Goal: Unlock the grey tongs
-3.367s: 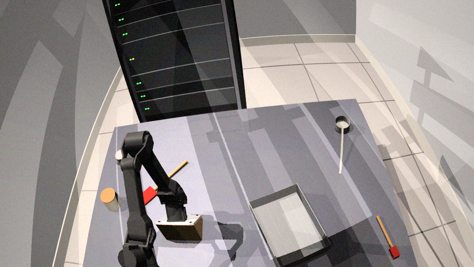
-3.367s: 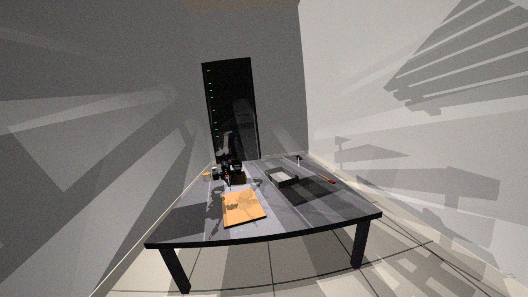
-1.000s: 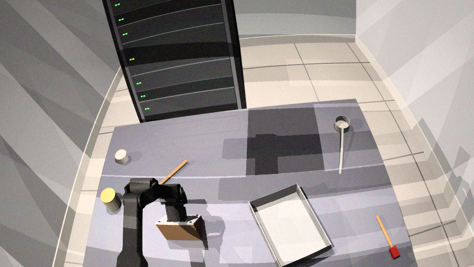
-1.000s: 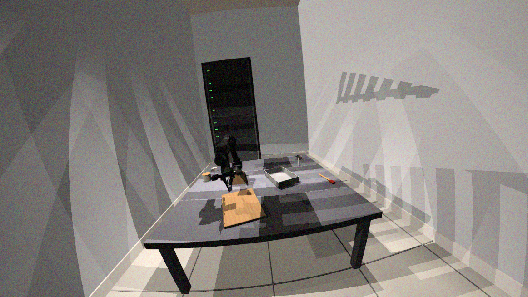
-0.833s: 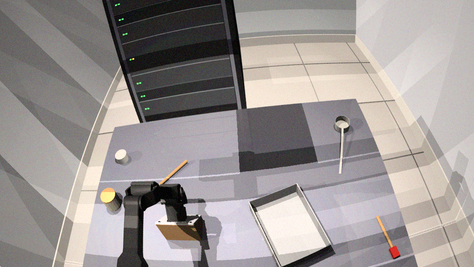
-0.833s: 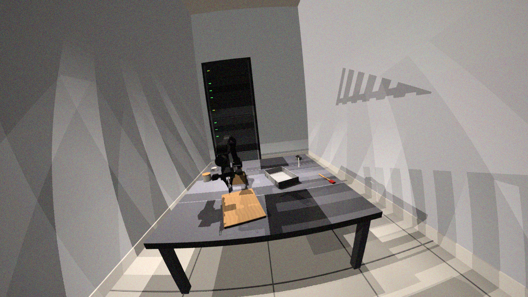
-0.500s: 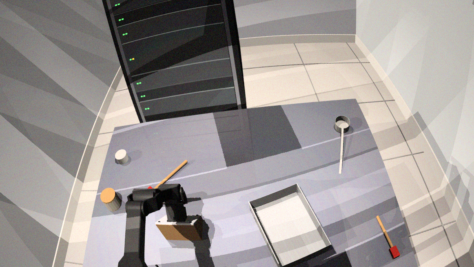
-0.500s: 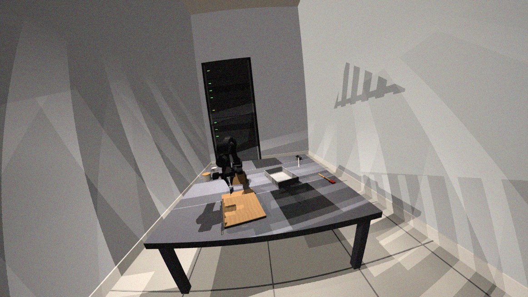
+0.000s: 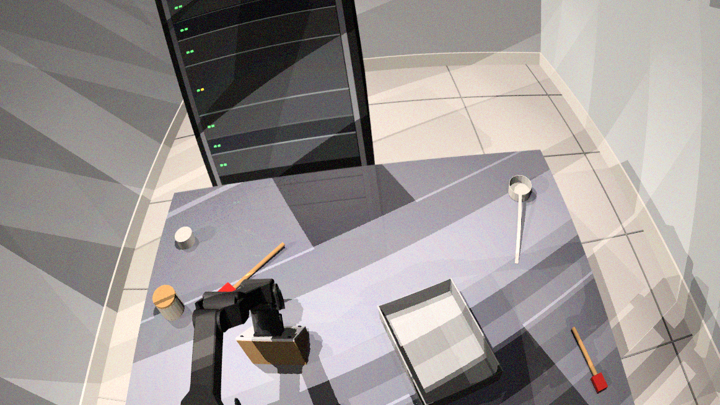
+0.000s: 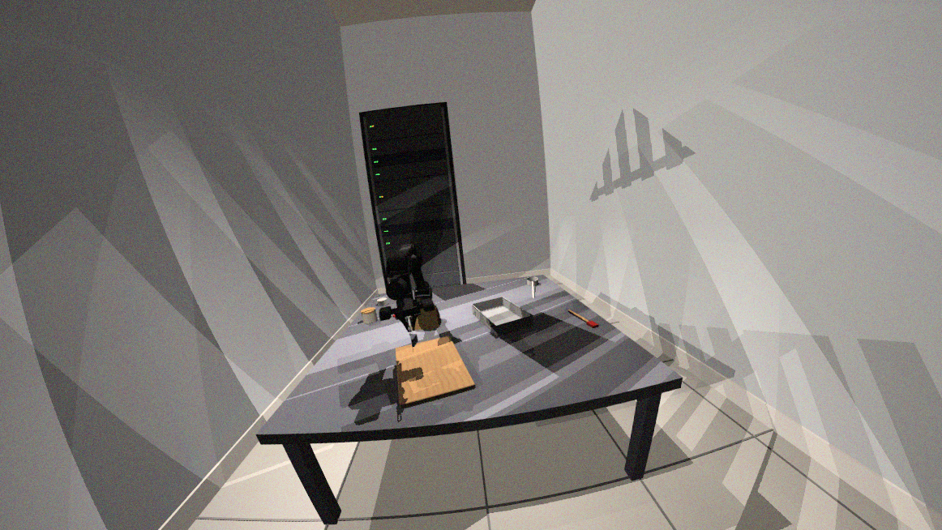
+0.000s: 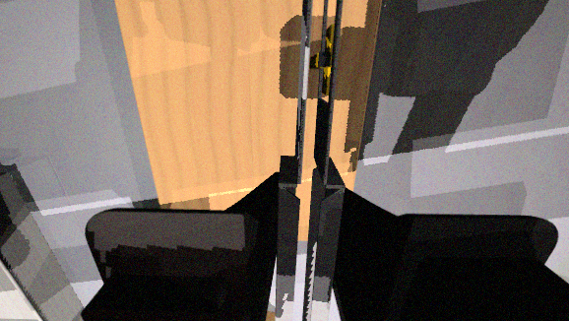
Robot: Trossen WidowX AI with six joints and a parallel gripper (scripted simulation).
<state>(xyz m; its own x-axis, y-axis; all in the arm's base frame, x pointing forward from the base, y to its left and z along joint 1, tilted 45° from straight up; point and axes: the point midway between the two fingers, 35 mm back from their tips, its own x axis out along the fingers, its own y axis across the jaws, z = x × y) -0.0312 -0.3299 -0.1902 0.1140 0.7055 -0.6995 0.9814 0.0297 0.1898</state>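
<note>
Right now my gripper tip is 40 mm short of the wooden board, 10 mm to the left of it and 150 mm above it. The rest, counted from my gripper tip: roasting tin (400 mm ahead, 300 mm to the left, 130 mm below); tan-topped can (300 mm behind, 530 mm to the left, 120 mm below); white cylinder (280 mm behind, 790 mm to the left, 140 mm below).
</note>
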